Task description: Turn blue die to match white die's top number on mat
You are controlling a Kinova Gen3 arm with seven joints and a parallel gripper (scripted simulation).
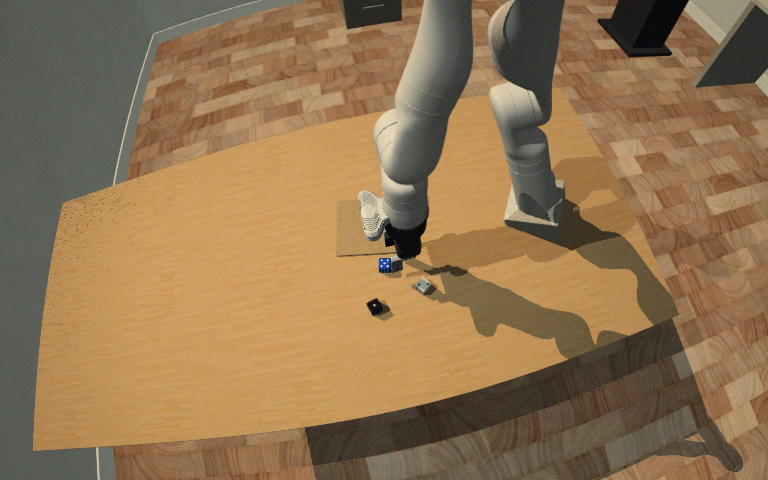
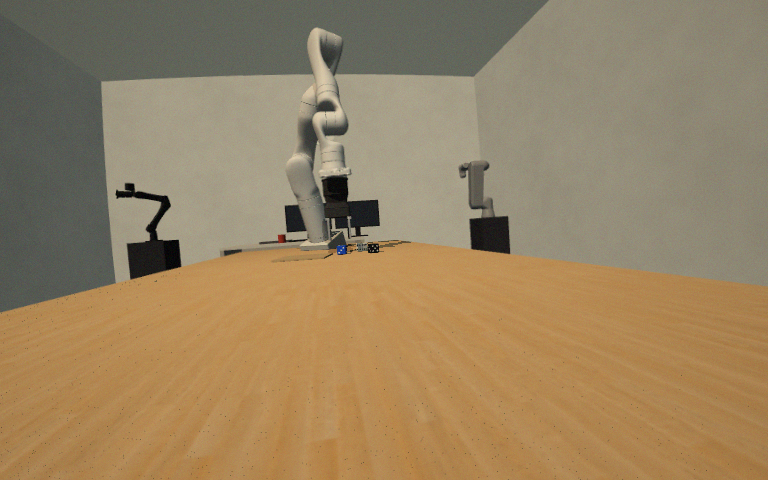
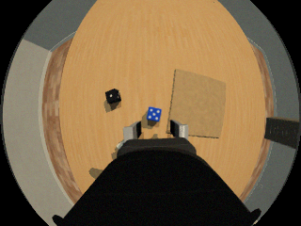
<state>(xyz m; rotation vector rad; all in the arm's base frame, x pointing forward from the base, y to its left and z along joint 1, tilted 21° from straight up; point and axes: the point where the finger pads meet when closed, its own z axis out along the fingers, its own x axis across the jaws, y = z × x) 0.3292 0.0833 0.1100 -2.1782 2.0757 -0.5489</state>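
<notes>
The blue die is 2 cm ahead of my hand and 5 cm below it. Round my hand: tan mat 4 cm ahead, 10 cm to the right, 6 cm below; then black die 6 cm ahead, 9 cm to the left, 5 cm below; then white die 5 cm behind, 7 cm to the left, 5 cm below.
</notes>
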